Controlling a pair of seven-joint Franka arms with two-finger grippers.
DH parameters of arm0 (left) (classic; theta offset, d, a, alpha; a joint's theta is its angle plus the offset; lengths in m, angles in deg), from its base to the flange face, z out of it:
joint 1: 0 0.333 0 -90
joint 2: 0 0 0 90
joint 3: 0 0.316 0.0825 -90
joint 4: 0 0 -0.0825 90
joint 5: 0 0.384 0 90
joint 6: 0 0 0.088 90
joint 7: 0 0.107 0 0
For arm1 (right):
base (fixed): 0 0 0 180
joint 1: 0 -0.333 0 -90
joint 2: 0 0 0 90
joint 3: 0 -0.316 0.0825 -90
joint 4: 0 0 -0.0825 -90
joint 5: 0 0.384 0 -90
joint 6: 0 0 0.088 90
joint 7: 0 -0.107 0 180
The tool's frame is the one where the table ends.
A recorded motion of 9 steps. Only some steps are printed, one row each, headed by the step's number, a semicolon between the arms.
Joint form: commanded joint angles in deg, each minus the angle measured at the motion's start. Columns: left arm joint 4, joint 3, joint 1, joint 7, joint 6, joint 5, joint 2; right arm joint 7, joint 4, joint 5, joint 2, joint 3, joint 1, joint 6.
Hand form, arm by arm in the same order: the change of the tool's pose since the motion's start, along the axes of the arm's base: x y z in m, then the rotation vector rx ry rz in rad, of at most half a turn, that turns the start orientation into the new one. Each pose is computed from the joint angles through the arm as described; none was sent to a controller.
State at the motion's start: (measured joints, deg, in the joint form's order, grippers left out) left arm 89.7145 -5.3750 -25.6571 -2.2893 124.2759 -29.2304 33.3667; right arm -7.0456 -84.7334 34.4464 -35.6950 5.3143 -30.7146 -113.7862
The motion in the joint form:
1: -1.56 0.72 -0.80 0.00 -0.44 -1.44 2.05; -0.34 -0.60 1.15 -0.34 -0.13 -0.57 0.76
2: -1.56 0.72 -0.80 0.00 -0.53 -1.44 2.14; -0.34 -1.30 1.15 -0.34 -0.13 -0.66 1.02
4: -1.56 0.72 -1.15 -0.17 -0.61 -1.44 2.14; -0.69 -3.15 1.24 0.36 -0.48 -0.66 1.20
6: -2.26 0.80 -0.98 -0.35 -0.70 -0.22 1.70; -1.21 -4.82 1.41 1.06 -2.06 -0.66 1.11
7: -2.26 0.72 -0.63 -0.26 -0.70 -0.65 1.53; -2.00 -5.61 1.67 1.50 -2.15 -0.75 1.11
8: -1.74 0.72 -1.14 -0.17 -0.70 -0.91 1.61; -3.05 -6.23 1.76 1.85 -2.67 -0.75 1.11
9: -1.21 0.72 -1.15 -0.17 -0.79 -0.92 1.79; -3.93 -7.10 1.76 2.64 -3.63 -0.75 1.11
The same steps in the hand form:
1: 0.0028 -0.0053 -0.0132 -0.0080 0.0233 0.0080; -0.0081 0.0071 -0.0091 0.0060 0.0366 0.0017
2: 0.0026 -0.0053 -0.0144 -0.0070 0.0261 0.0073; -0.0117 0.0065 -0.0148 -0.0002 0.0514 0.0045
4: 0.0001 -0.0090 -0.0145 -0.0061 0.0286 0.0031; -0.0203 0.0057 -0.0208 -0.0064 0.0774 0.0030
6: 0.0045 -0.0071 -0.0041 0.0009 0.0041 -0.0017; -0.0344 0.0161 -0.0250 -0.0012 0.1042 0.0145
7: 0.0064 -0.0044 -0.0018 -0.0067 0.0045 0.0059; -0.0382 0.0164 -0.0257 -0.0037 0.1175 0.0025
8: 0.0010 -0.0090 -0.0069 -0.0050 0.0149 -0.0024; -0.0432 0.0197 -0.0261 -0.0060 0.1324 -0.0068
9: -0.0014 -0.0081 -0.0134 0.0013 0.0271 -0.0035; -0.0515 0.0262 -0.0232 -0.0040 0.1449 -0.0059

